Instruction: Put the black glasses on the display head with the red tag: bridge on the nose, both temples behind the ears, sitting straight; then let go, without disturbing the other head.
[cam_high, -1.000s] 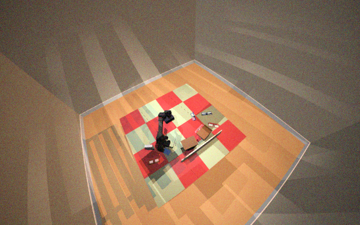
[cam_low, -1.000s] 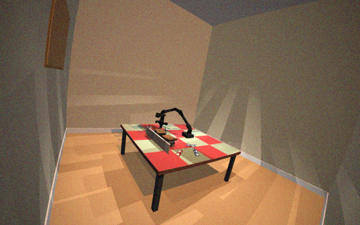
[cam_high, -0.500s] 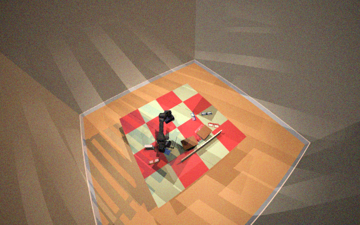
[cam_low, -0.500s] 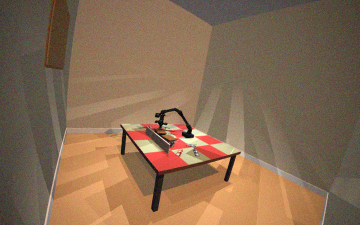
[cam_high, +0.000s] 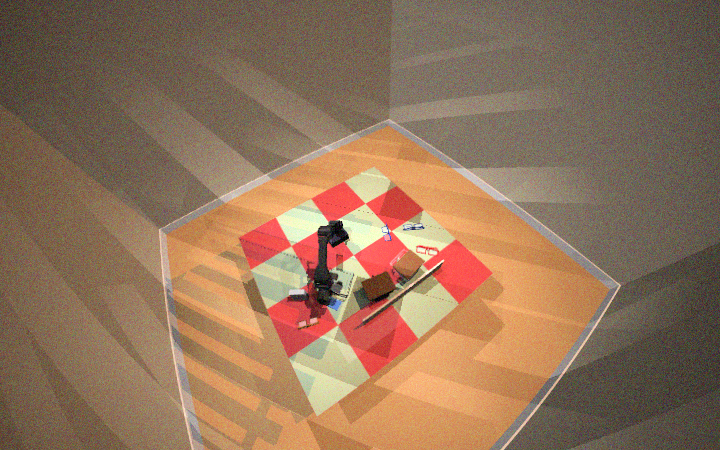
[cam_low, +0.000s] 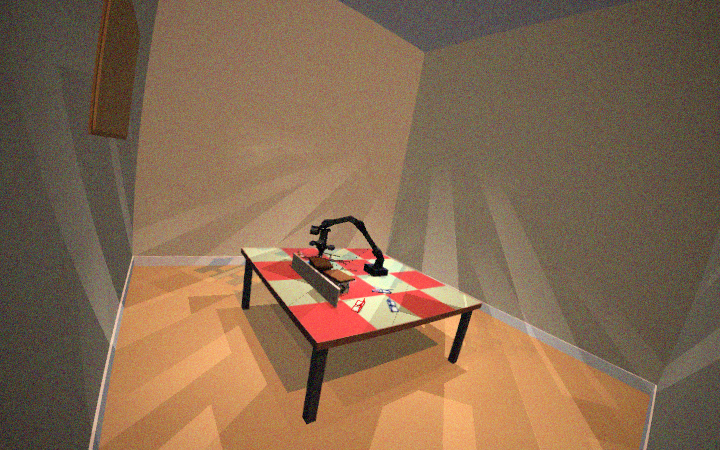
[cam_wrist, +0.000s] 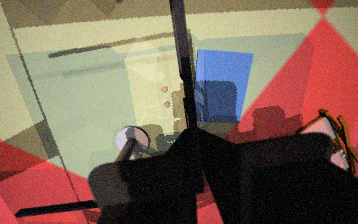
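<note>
Right now the blue square is 6 cm below my gripper tip, 4 cm ahead of it and 2 cm to the right of it. From my gripper tip the other things lie so: long pale board (34 cm to the left, 28 cm ahead); then grey object (16 cm to the right, 11 cm behind).
</note>
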